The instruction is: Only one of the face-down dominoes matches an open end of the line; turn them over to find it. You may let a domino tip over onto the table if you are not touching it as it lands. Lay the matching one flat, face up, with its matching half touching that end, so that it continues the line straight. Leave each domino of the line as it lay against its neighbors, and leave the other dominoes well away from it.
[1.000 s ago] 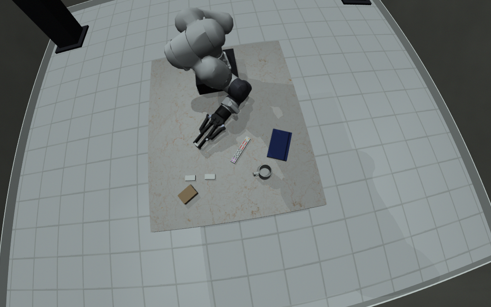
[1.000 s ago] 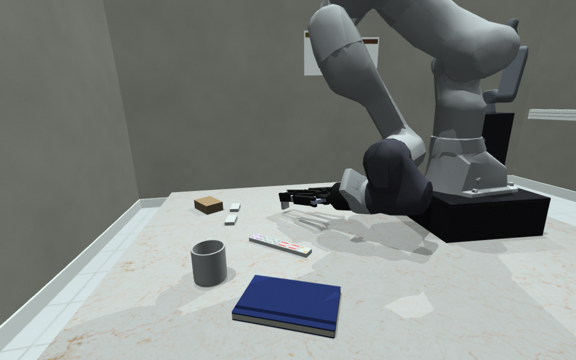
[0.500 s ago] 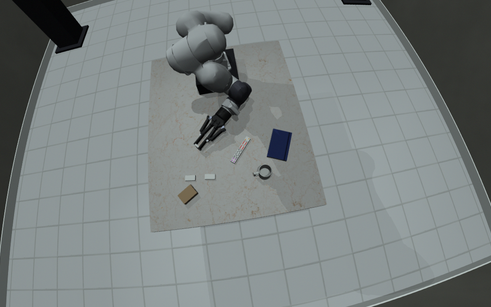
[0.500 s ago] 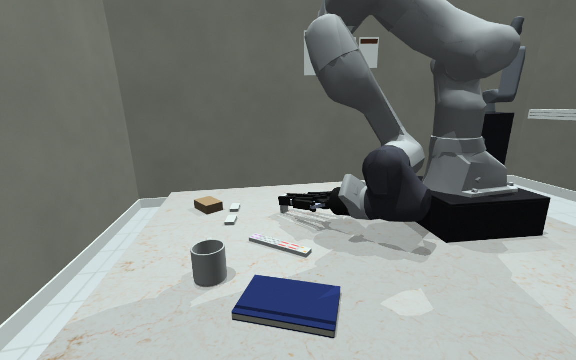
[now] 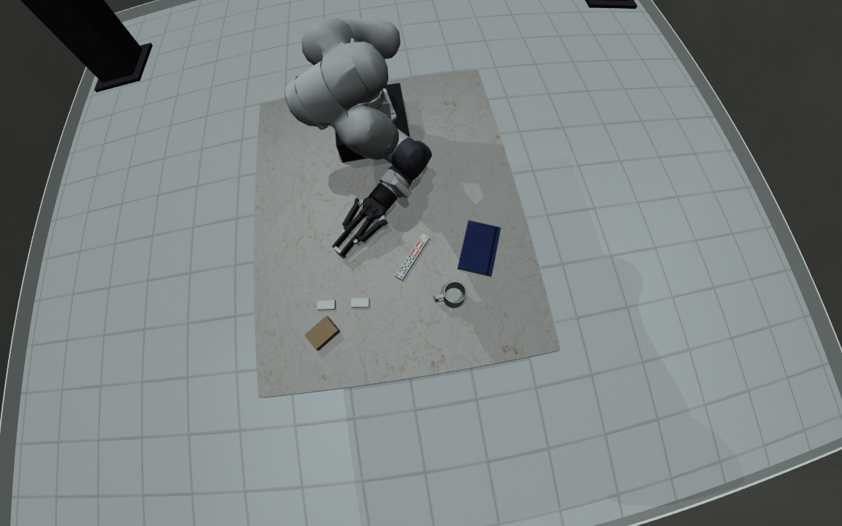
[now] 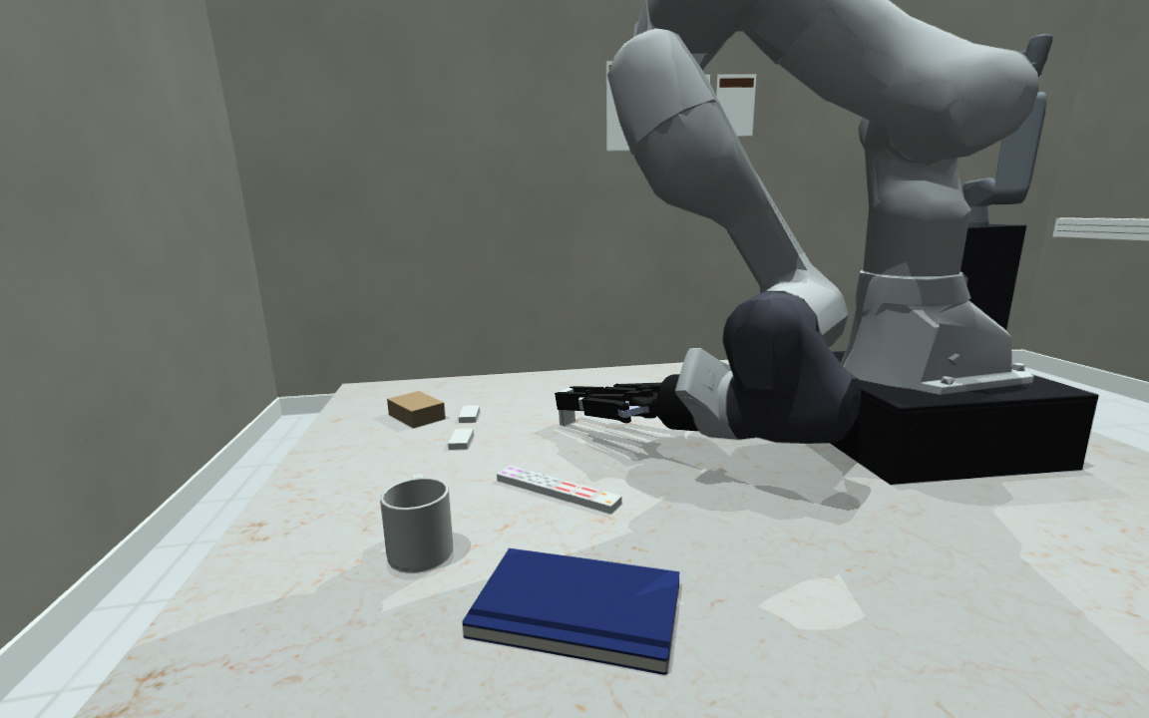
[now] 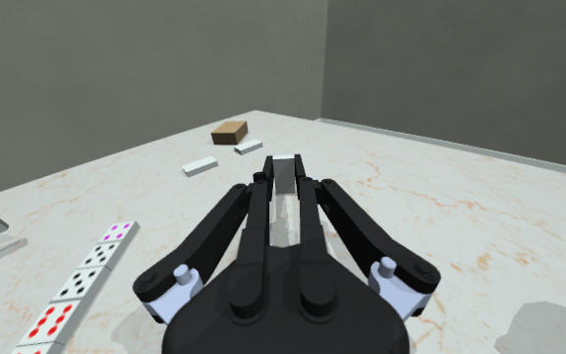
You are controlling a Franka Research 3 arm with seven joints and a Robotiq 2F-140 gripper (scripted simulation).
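Now: hand 20 mm short of the white domino, 20 mm to the left of it and 20 mm above it. The rest, counted from my hand: grey mug 200 mm ahead, 310 mm to the left, 20 mm below; blue book 50 mm ahead, 420 mm to the left, 40 mm below; brown block 270 mm ahead, 90 mm to the right, 30 mm below.
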